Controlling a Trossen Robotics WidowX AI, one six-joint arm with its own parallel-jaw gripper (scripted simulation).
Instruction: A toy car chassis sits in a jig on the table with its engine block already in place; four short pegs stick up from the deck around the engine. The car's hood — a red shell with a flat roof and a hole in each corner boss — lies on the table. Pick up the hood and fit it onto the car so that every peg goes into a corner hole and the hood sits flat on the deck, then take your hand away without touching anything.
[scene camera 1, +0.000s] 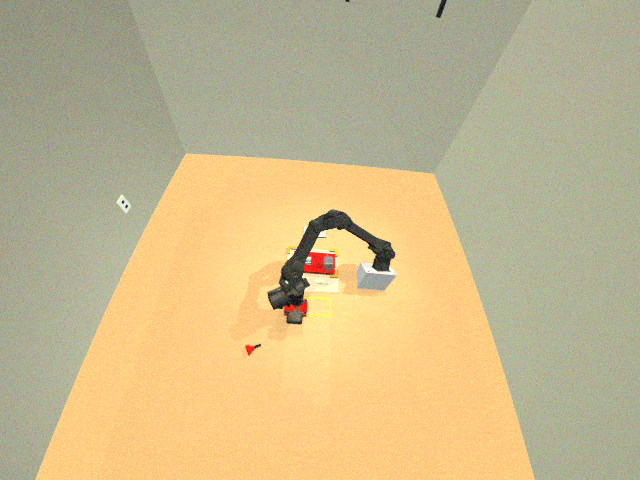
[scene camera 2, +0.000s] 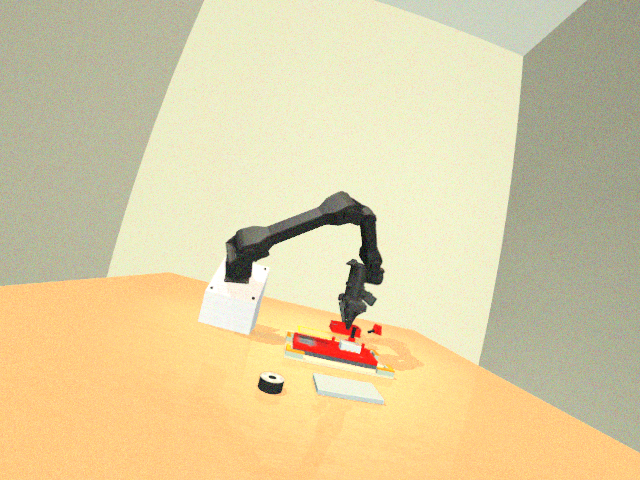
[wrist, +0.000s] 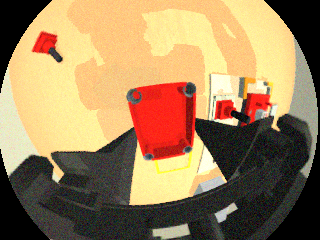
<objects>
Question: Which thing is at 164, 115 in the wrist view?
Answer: A red hood.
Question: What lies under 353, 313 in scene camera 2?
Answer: My gripper.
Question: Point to my gripper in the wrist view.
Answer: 165, 125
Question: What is my gripper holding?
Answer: A red hood.
</objects>
